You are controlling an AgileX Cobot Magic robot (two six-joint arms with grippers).
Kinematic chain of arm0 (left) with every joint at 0, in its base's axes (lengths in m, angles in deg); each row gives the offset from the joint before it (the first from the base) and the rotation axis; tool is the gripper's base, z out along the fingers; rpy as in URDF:
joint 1: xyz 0 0 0.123 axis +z
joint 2: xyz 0 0 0 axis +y
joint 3: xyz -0.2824 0 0.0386 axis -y
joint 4: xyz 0.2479 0 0.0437 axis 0.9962 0 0.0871
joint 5: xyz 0 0 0 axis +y
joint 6: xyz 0.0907 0 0.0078 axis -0.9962 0 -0.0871
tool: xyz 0 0 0 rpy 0 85 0
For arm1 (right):
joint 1: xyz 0 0 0.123 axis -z
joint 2: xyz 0 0 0 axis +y
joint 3: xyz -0.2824 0 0.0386 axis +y
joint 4: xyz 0.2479 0 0.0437 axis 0.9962 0 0.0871
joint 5: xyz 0 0 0 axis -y
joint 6: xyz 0.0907 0 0.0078 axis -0.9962 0 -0.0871
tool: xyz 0 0 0 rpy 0 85 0
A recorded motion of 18 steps. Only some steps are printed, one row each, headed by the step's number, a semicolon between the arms.
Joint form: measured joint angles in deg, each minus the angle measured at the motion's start. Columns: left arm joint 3, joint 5, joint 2, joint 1, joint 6, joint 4; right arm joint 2, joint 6, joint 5, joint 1, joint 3, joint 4.
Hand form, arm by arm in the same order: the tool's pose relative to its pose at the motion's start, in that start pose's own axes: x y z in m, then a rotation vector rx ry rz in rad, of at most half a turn. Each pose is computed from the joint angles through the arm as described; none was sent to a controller.
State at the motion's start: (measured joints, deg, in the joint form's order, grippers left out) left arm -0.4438 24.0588 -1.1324 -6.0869 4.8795 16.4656; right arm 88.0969 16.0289 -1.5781 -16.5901 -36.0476 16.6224
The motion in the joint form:
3: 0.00 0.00 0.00 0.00 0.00 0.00; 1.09 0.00 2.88 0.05 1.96 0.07
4: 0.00 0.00 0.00 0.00 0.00 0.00; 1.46 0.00 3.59 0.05 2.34 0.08
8: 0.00 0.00 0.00 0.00 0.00 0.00; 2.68 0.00 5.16 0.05 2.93 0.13
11: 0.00 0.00 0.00 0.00 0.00 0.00; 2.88 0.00 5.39 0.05 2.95 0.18
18: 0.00 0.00 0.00 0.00 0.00 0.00; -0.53 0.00 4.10 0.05 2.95 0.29
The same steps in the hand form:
3: 0.0000 0.0000 0.0000 0.0000 0.0000 0.0000; 0.0102 -0.0017 0.0052 0.0150 0.0049 0.0019
4: 0.0000 0.0000 0.0000 0.0000 0.0000 0.0000; 0.0123 -0.0021 0.0067 0.0186 0.0061 0.0020
8: 0.0000 0.0000 0.0000 0.0000 0.0000 0.0000; 0.0168 -0.0029 0.0116 0.0266 0.0114 0.0024
11: 0.0000 0.0000 0.0000 0.0000 0.0000 0.0000; 0.0171 -0.0030 0.0123 0.0278 0.0113 0.0032
18: 0.0000 0.0000 0.0000 0.0000 0.0000 0.0000; 0.0100 -0.0022 -0.0010 0.0209 -0.0265 0.0056

